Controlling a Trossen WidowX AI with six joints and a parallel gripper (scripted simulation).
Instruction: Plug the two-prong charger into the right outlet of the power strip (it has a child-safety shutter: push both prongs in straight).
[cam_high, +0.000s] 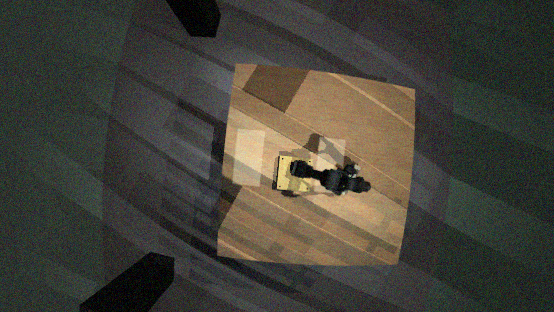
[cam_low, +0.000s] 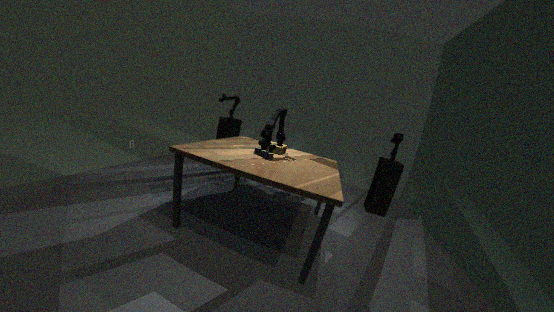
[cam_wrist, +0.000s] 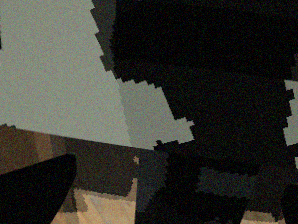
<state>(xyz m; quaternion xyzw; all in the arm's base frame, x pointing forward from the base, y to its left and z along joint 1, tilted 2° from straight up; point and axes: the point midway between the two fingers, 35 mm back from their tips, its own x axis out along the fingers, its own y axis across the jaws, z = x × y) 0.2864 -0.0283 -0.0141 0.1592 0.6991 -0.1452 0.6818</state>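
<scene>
The black charger lies 20 mm ahead of my gripper tip, 10 mm to the right of it and 10 mm above it.
</scene>
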